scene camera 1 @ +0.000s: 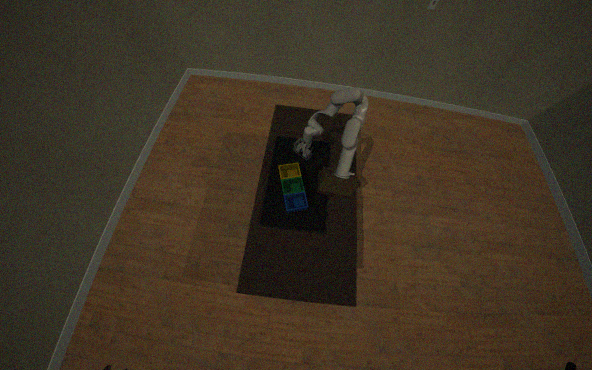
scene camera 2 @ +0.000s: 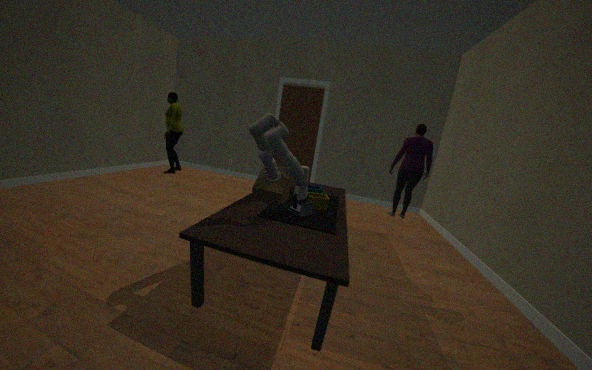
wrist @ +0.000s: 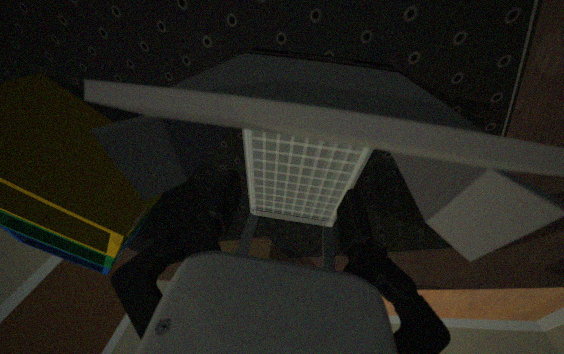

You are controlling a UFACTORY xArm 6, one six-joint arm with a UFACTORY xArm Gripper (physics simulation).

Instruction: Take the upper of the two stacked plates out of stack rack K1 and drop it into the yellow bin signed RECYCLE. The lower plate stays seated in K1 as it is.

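Frame: origin at the arm's base, x ahead, y left, z up, level; millimetres.
Where they show: gripper, fingertip midpoint: point(scene camera 1: 304, 151) point(scene camera 2: 299, 207) point(wrist: 291, 190); arm's base at its link origin: point(scene camera 1: 341, 175) point(scene camera 2: 274, 175).
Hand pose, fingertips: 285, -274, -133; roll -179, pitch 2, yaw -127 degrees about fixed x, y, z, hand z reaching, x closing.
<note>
Things, the pixels of their centre, and the offset from my fingertips, as dx, dy, dz. "spot": a spot on its surface instead. Level surfaces: height alone.
- white gridded plate at the middle of its body: point(wrist: 300, 169) +12, -14, -6
- grey stack rack at the middle of its body: point(wrist: 297, 189) point(scene camera 2: 300, 206) point(scene camera 1: 303, 149) +6, -10, +8
- yellow bin at the middle of its body: point(wrist: 82, 212) point(scene camera 1: 292, 187) point(scene camera 2: 314, 196) +80, +351, -2
- blue bin at a spot on its surface: point(scene camera 1: 296, 201) spot: +39, +452, -46
- dark mat at its surface level: dz -52
- brown table at its surface level: dz -65
A white gridded plate point(wrist: 305, 175) sits in the grey stack rack point(wrist: 200, 105) point(scene camera 2: 306, 212); a rack wall crosses in front of part of it in the wrist view. The boundary between an upper and a lower plate cannot be made out. My gripper point(scene camera 1: 303, 153) point(scene camera 2: 297, 207) point(wrist: 291, 190) is open at the rack, its black fingers on either side of the plate in the wrist view, holding nothing. The yellow bin point(scene camera 1: 289, 171) point(scene camera 2: 321, 201) point(wrist: 60, 140) stands close beside the rack. Its sign cannot be read, nor can the rack's label.
A green bin point(scene camera 1: 293, 185) and a blue bin point(scene camera 1: 296, 201) stand in a row with the yellow one on a dark mat point(scene camera 1: 272, 217). The mat lies on a brown table point(scene camera 1: 300, 265) point(scene camera 2: 260, 245). Two people stand on the floor, away from the table.
</note>
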